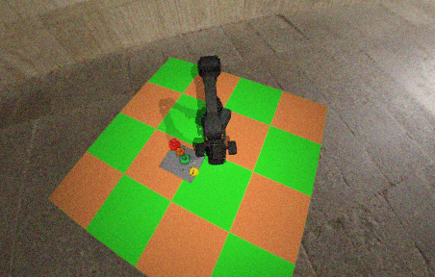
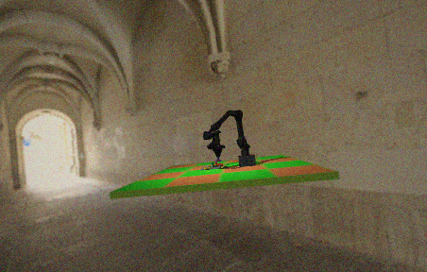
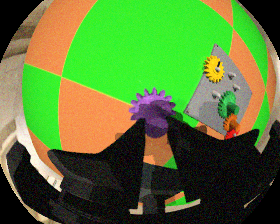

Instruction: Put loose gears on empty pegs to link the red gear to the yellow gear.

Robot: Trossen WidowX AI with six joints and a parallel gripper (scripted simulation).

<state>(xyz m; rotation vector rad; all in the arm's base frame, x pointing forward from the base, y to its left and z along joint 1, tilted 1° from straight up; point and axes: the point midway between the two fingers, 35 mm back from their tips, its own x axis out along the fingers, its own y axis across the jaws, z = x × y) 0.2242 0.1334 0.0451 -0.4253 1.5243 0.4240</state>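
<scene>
My gripper tip is 170 mm to the left of the dark green gear, 80 mm short of it and 70 mm above it. The rest, counted from my gripper tip: orange gear: 210 mm to the right, 70 mm below, 50 mm ahead; purple gear: 10 mm below; red gear: 270 mm to the right, 80 mm below, 30 mm ahead.
</scene>
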